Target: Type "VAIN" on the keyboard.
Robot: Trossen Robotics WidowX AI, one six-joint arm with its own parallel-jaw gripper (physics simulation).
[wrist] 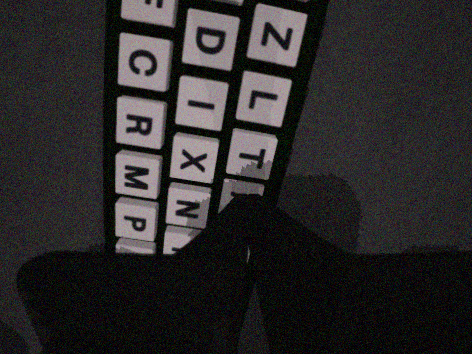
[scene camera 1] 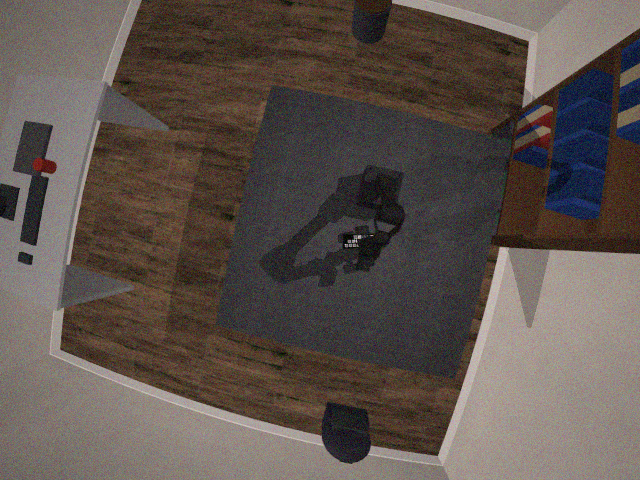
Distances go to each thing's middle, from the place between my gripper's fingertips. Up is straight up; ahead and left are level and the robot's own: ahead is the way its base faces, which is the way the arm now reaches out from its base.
Labels:
My gripper is now 3 cm past the black keyboard (wrist: 300, 74).

